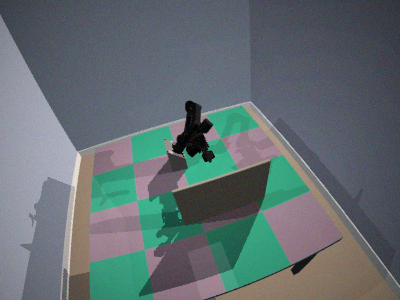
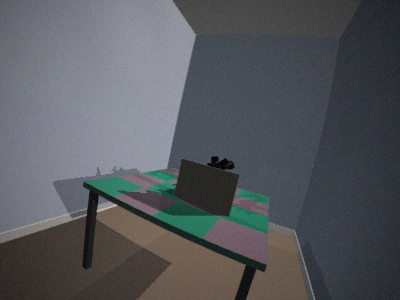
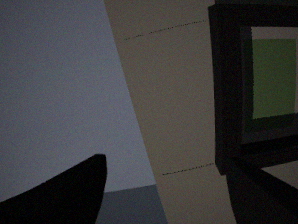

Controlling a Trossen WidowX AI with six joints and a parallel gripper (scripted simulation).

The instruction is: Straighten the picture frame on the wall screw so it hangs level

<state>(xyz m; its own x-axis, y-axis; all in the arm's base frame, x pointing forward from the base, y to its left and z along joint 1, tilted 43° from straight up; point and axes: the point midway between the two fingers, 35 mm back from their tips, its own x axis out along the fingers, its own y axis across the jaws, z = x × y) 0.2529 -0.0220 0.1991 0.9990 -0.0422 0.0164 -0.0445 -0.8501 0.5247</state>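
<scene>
Now: gripper tip 140 mm short of the picture frame, 20 mm to the right of it and 110 mm above it. Also, from my gripper tip: wall panel 150 mm ahead, 20 mm to the left, 120 mm below.
</scene>
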